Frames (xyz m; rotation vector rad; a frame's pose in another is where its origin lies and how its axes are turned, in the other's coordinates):
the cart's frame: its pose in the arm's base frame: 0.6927 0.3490 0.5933 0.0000 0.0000 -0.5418
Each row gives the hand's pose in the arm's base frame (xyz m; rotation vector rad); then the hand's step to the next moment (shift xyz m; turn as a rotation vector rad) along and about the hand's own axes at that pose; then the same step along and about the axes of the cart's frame.
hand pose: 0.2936 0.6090 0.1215 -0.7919 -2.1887 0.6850
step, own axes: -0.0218 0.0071 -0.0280 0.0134 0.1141 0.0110
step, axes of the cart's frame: 0.0328 0.0150 0.0032 -0.0243 0.0830 -0.0764
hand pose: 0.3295 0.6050 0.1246 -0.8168 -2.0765 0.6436
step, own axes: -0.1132 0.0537 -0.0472 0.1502 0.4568 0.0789
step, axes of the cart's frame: 0.1146 0.0226 -0.0655 -0.1947 0.3496 -0.2781
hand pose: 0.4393 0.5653 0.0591 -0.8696 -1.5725 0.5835
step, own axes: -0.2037 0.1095 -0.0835 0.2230 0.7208 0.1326
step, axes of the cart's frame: 0.1499 -0.0326 -0.1921 -0.3083 0.5390 -0.4487
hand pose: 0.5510 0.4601 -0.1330 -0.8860 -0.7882 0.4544
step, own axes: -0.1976 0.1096 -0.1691 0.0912 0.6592 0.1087
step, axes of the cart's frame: 0.0780 -0.1302 -0.2379 -0.2944 0.3929 -0.4622
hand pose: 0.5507 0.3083 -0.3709 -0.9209 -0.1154 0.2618
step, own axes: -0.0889 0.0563 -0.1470 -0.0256 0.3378 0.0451
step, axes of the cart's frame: -0.0011 -0.1233 -0.1322 -0.1942 0.1427 -0.2423
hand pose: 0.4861 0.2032 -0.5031 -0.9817 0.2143 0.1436
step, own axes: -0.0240 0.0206 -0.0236 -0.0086 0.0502 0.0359
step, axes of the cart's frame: -0.0214 -0.0234 -0.0235 -0.0425 0.0413 -0.0192
